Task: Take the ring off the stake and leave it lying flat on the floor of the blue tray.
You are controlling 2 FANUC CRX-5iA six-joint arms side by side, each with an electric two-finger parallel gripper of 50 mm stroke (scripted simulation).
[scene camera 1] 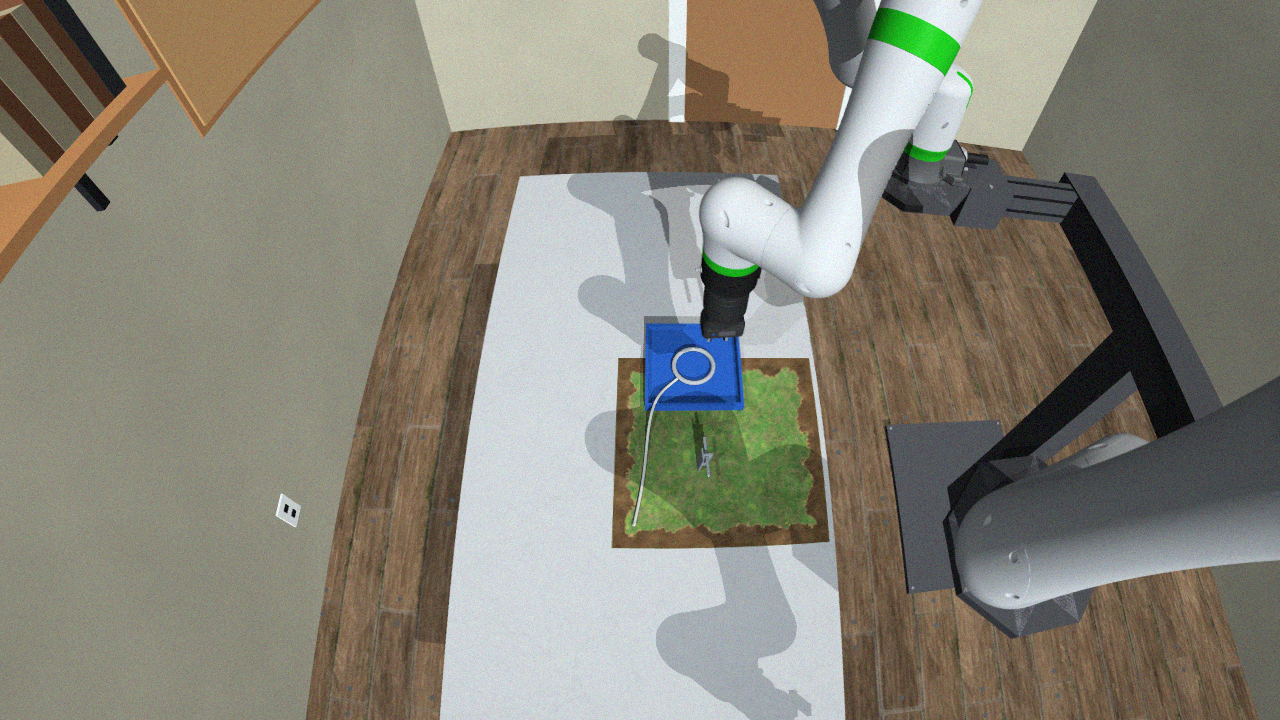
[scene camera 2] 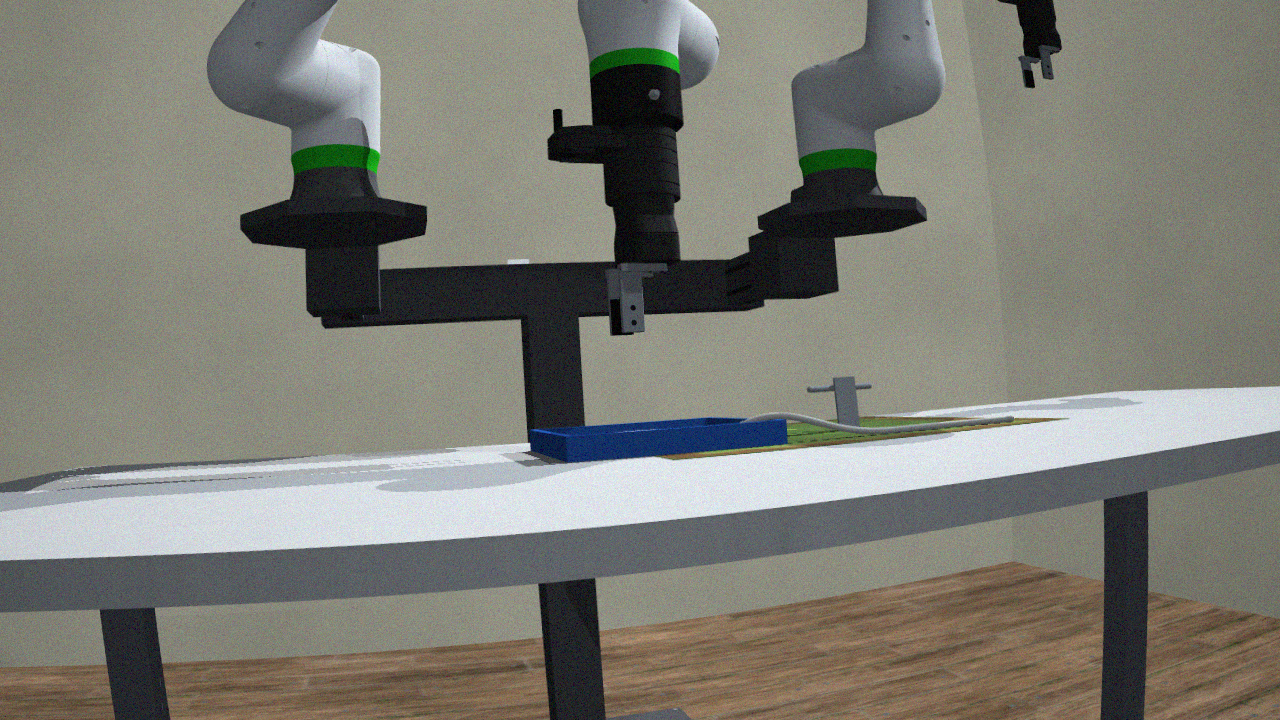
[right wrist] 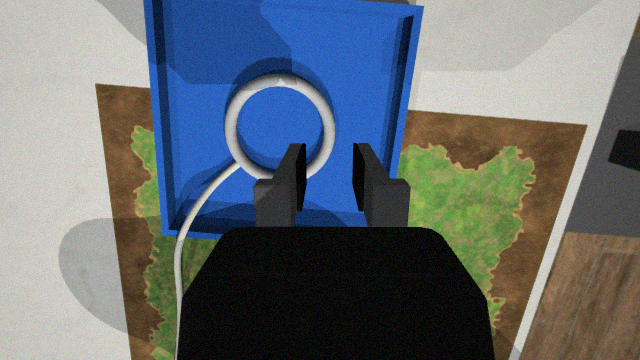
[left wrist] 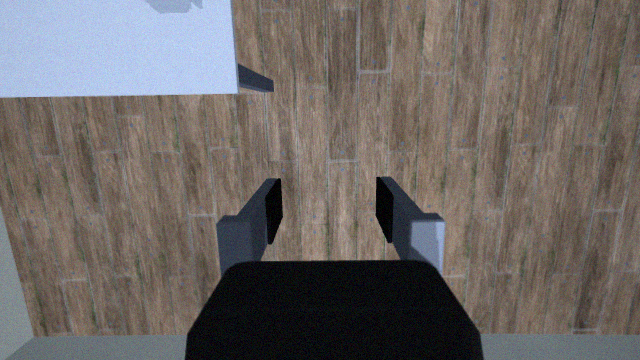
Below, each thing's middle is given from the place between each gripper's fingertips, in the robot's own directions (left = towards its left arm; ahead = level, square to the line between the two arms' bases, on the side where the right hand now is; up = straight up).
Right now my right hand (scene camera 2: 627, 333) is 12 cm above the grey ring (right wrist: 270, 80) and 4 cm short of it. Round my right hand: blue tray (scene camera 2: 600, 442): 12 cm below, 4 cm ahead; grey stake (scene camera 2: 845, 388): 22 cm to the left, 10 cm below, 3 cm ahead; mat (scene camera 1: 766, 488): 18 cm to the left, 14 cm below, 1 cm behind.
Right now the grey stake is 75 cm to the right of my left hand (scene camera 2: 1039, 83), 58 cm below it and 46 cm ahead of it. Round my left hand: blue tray (96 cm to the right, 60 cm below, 47 cm ahead); grey ring (96 cm to the right, 60 cm below, 47 cm ahead); mat (78 cm to the right, 62 cm below, 42 cm ahead).
